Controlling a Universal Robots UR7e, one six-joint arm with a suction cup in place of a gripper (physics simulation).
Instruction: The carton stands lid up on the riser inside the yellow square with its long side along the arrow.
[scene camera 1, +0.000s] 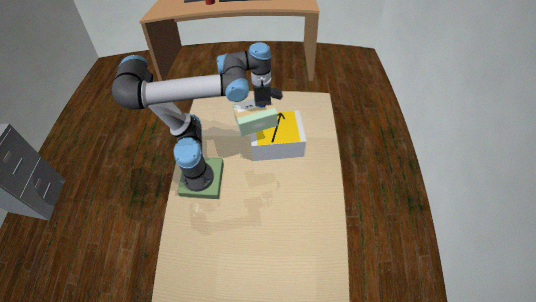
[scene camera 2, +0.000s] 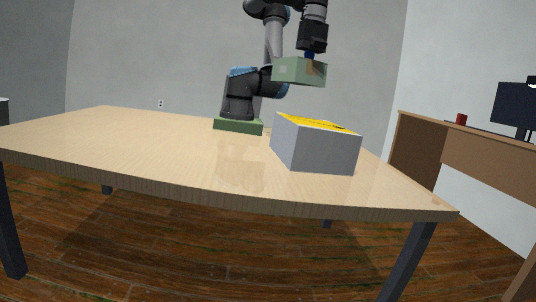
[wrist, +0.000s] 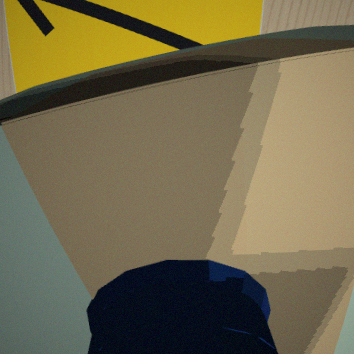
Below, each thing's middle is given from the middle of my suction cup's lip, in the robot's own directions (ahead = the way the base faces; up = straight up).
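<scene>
There's a riser (scene camera 2: 303, 144) that's 260 mm below my suction cup, 70 mm ahead of it and 40 mm to the left of it. As for the pale green carton (scene camera 2: 297, 70), that's 30 mm behind my suction cup, 20 mm to the right of it and 50 mm below it.
</scene>
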